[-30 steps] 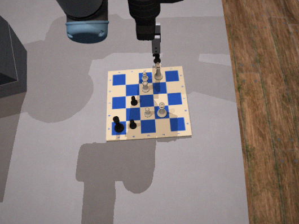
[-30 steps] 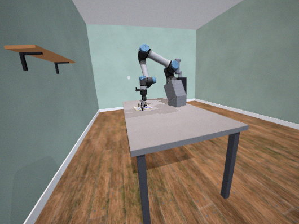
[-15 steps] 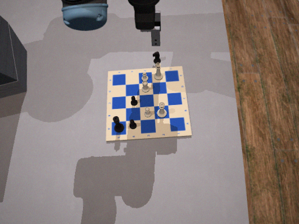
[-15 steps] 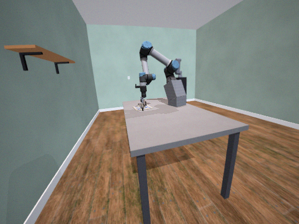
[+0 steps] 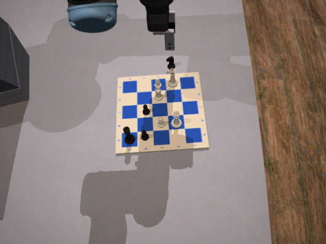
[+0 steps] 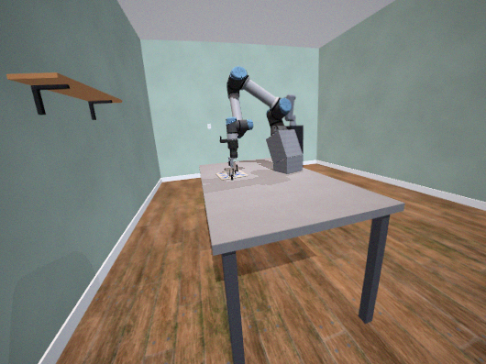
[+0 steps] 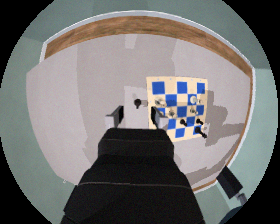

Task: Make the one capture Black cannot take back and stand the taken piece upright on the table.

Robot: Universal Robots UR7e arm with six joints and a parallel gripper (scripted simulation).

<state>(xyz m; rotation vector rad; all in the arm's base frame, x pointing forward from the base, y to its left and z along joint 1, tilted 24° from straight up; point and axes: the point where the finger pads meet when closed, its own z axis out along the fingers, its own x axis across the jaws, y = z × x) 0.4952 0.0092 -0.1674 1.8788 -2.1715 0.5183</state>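
The rook is 180 mm to the right of my hand, 90 mm below it and 10 mm behind it. Also, from my hand: chessboard: 140 mm to the right, 120 mm below, 50 mm behind; black knight: 100 mm below; white king: 80 mm below, 60 mm to the right.
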